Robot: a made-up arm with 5 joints.
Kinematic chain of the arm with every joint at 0, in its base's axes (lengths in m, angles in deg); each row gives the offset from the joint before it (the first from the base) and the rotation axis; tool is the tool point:
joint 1: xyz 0 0 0.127 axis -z
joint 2: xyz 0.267 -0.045 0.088 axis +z
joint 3: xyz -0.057 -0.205 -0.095 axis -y
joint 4: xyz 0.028 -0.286 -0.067 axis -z
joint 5: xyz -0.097 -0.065 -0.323 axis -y
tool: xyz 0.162 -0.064 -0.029
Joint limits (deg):
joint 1: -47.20..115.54
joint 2: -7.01..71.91
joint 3: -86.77..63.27
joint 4: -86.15..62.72
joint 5: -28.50..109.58
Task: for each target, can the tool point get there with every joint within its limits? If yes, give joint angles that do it. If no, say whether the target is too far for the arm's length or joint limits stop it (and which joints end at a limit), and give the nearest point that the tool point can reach.
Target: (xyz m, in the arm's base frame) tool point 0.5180 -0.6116 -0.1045
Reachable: yes | joints 19.59 28.82 20.92 -60.21 42.54
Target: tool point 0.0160 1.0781 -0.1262
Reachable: no: joint limits stop it (at a limit: joint 1, joint 2, joint 4, joint 5) | nearest point 0.4074 0.7812 -0.0098 | short by 0.505 m
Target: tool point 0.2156 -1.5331 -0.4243
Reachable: no: too far | nearest point 0.1349 -0.9596 -0.2149 | short by 0.616 m
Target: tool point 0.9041 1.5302 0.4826
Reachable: no: too far | nearest point 0.5440 0.8175 0.0073 | short by 0.929 m
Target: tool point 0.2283 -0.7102 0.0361
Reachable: yes | joints 4.30 27.55 -49.23 25.64 88.89
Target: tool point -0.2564 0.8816 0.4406
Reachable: no: joint limits stop it (at a limit: joint 1, joint 2, joint 3, joint 4, joint 5) | nearest point -0.3455 0.5558 0.1643 | short by 0.436 m
